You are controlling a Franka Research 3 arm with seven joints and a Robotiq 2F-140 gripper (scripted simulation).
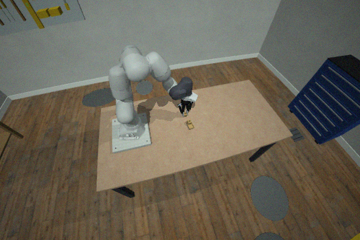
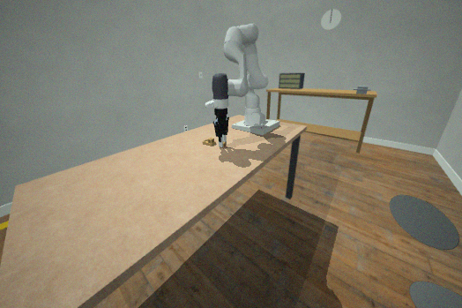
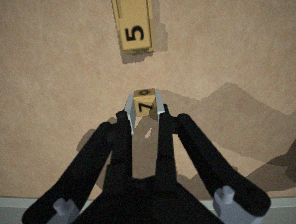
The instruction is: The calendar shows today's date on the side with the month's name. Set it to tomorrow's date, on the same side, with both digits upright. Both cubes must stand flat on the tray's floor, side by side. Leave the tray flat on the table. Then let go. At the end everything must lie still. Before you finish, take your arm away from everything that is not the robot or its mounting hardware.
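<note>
The wooden digit cube lies 3 cm below my hand. Round my hand: wooden tray (2 cm ahead, 11 cm to the right, 3 cm below).
</note>
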